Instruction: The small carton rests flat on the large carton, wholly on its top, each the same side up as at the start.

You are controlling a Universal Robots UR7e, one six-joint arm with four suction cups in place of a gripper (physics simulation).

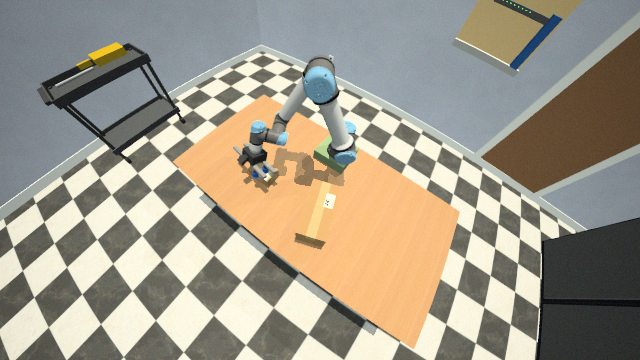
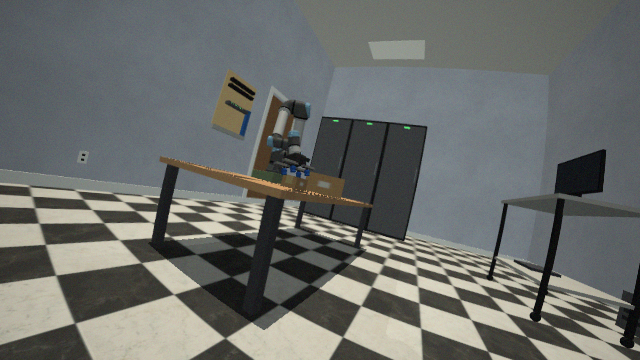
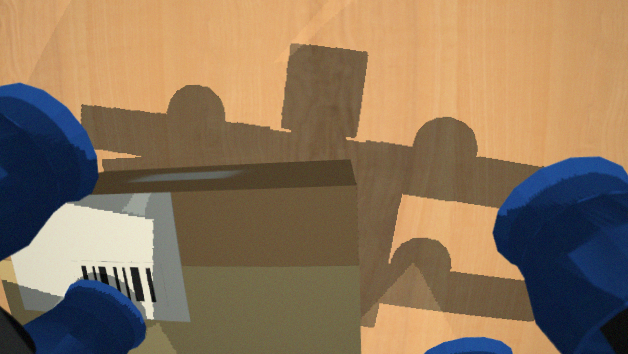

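The small carton, brown with a white barcode label, sits near the table's left part. My suction gripper is right on top of it. The left blue cups press on its labelled top, and the right cups hang beside it over bare table. The gripper is shut on the small carton. I cannot tell whether the carton's bottom touches the table. The large carton, long and narrow with a small white label, lies flat in the middle of the table, apart from the gripper.
The wooden table carries the arm's green base block. A black cart with a yellow box stands on the floor at the left. Dark cabinets and a side desk stand farther off.
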